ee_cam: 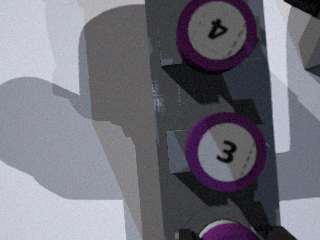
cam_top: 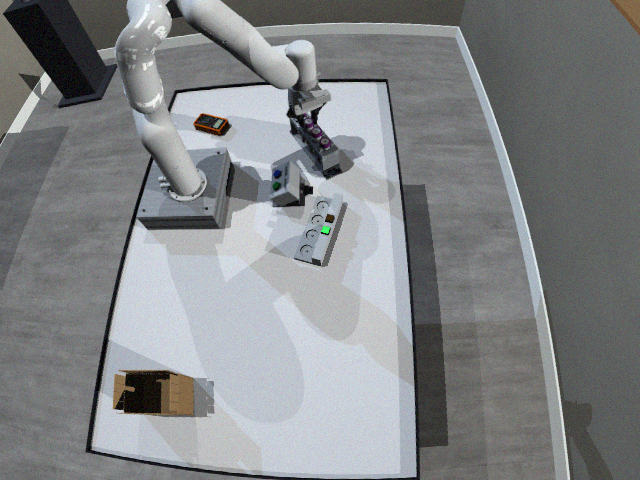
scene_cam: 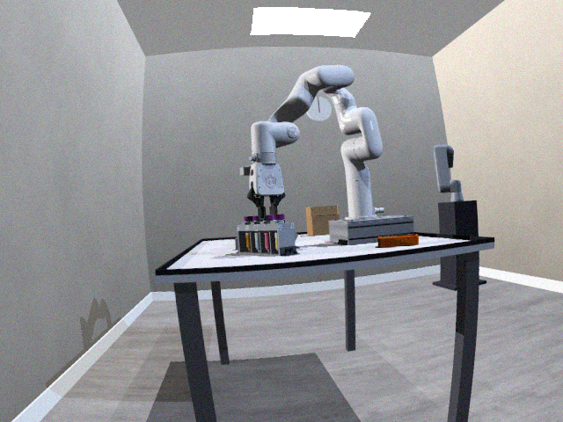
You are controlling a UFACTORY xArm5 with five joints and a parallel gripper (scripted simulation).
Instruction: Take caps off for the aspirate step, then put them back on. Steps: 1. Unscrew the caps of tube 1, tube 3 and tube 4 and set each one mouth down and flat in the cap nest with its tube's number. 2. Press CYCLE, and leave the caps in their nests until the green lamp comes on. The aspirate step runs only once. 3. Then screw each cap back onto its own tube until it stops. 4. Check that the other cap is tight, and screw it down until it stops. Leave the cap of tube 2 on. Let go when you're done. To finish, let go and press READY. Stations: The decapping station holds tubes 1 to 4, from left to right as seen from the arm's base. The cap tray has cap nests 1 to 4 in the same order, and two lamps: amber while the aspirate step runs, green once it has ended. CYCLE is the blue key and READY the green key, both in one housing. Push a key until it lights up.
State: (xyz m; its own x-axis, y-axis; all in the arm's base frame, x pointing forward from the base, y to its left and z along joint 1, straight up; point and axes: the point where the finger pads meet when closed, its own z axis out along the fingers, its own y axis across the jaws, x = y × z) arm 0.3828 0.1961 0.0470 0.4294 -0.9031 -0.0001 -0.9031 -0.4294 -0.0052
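My gripper is now 21 cm to the left of the green key, 10 cm past it and 6 cm above it. Also, from my hand: blue key (16 cm to the right, 10 cm behind, 6 cm below); then key housing (19 cm to the right, 8 cm behind, 7 cm below); then cardboard box (82 cm to the right, 40 cm behind, 6 cm below).
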